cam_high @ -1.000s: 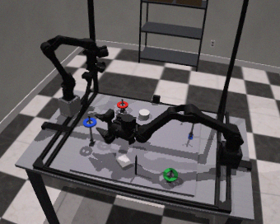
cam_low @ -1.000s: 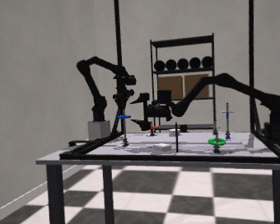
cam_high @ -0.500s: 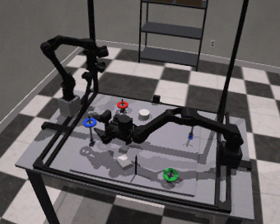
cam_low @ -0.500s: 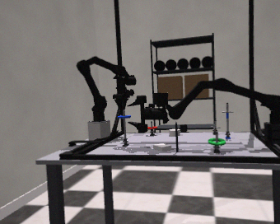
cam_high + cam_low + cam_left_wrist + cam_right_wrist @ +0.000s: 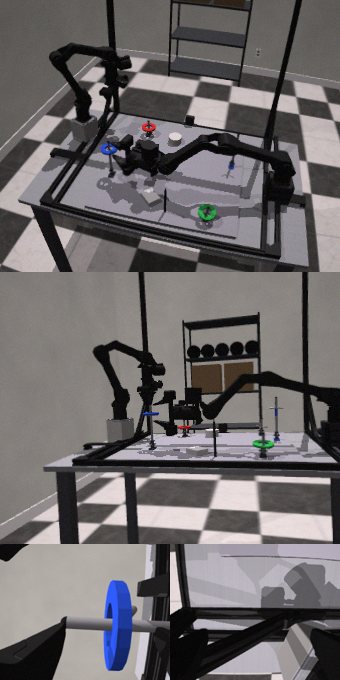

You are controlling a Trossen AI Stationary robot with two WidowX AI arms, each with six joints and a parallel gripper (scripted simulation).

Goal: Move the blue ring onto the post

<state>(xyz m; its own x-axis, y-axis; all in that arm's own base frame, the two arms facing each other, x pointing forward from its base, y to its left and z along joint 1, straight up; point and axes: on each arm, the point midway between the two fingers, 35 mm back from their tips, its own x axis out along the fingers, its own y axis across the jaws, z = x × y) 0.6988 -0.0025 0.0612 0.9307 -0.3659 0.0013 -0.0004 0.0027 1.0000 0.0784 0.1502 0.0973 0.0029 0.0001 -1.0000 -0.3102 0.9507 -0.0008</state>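
The blue ring is 50 mm to the right of my left hand. From my left hand the other things lie so: white block: 170 mm to the left, 150 mm below, 50 mm ahead.
Now: the blue ring 320 mm ahead of my right hand, 180 mm to the left of it and 50 mm below it. The rest, counted from my right hand: white block 380 mm ahead, 400 mm to the left, 200 mm below.
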